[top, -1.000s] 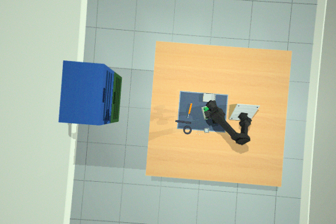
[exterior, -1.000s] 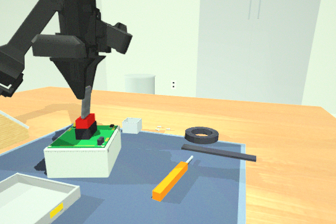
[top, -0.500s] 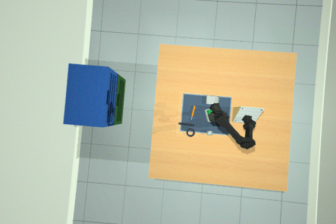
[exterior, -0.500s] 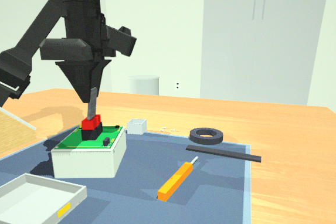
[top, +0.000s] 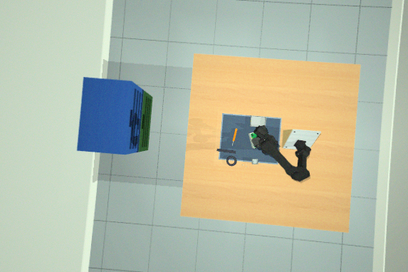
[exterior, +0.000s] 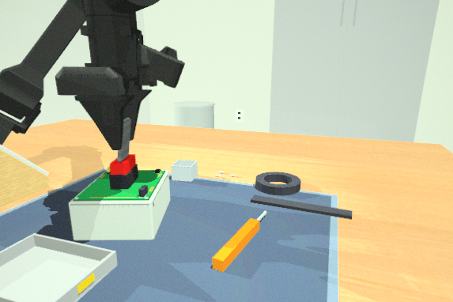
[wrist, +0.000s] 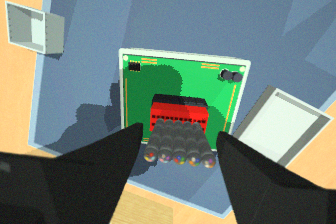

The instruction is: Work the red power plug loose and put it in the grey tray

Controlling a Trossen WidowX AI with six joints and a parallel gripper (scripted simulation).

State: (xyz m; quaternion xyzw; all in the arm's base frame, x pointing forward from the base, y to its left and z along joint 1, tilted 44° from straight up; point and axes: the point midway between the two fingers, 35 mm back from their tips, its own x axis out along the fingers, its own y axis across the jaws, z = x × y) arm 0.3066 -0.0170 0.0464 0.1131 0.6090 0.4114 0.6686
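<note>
My gripper tip is 2 cm above the red power plug. From my gripper tip the other things lie so: blue mat: 11 cm below, 5 cm ahead; then dark flat bar: 22 cm ahead, 13 cm to the left, 11 cm below.
</note>
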